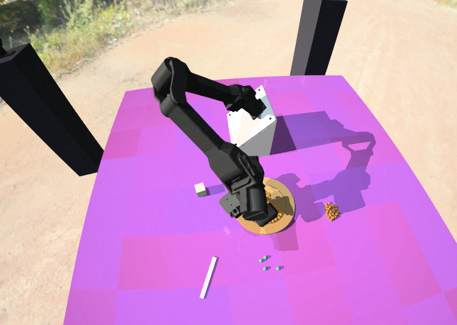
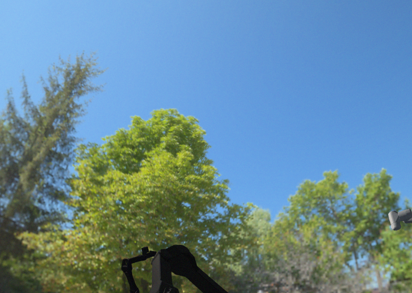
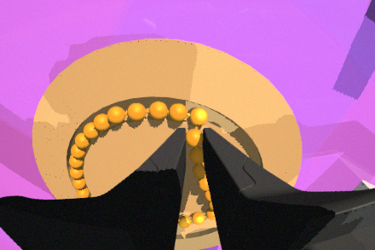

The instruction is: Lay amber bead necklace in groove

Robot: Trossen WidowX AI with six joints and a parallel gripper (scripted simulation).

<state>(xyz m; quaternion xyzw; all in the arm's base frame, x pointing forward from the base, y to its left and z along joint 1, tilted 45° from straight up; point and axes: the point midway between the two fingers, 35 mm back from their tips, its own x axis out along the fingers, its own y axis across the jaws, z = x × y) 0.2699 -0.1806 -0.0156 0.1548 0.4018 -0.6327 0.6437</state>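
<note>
Now: gripper tip 60 mm to the right of the round tan bead board and 10 mm above it. Round my gripper tip: small cream cube (130 mm to the right, 100 mm behind); then white bar (170 mm to the right, 170 mm ahead, 10 mm below).
</note>
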